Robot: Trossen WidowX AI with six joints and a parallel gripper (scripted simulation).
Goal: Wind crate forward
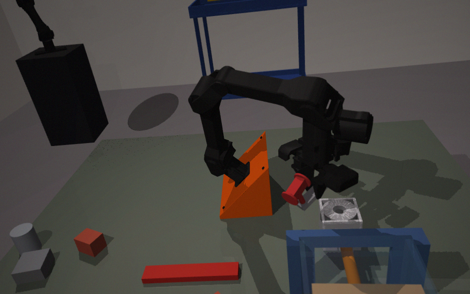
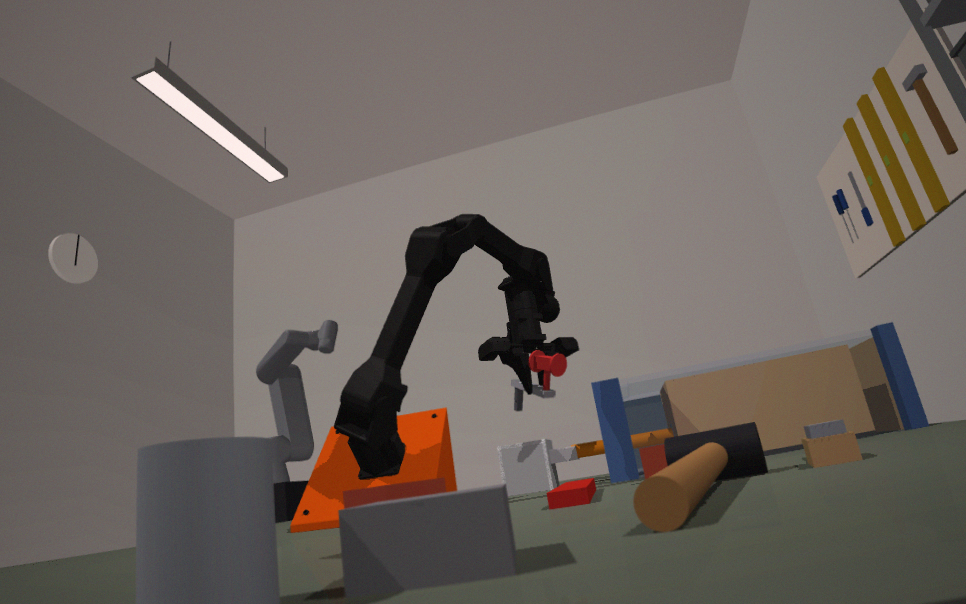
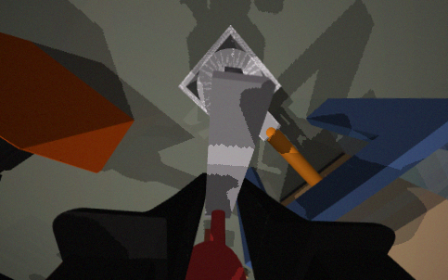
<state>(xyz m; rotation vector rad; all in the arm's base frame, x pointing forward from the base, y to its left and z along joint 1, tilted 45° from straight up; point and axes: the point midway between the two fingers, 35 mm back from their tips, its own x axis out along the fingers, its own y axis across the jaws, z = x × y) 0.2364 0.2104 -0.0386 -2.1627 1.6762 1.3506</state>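
Right now my gripper tip is 40 mm to the left of the red knob, 30 mm below it and 30 mm short of it. From my gripper tip the other things lie so: frame (120 mm ahead, 60 mm to the left, 60 mm below); then grey crank arm (20 mm above); then grey winch (140 mm below, 60 mm to the left, 60 mm behind).
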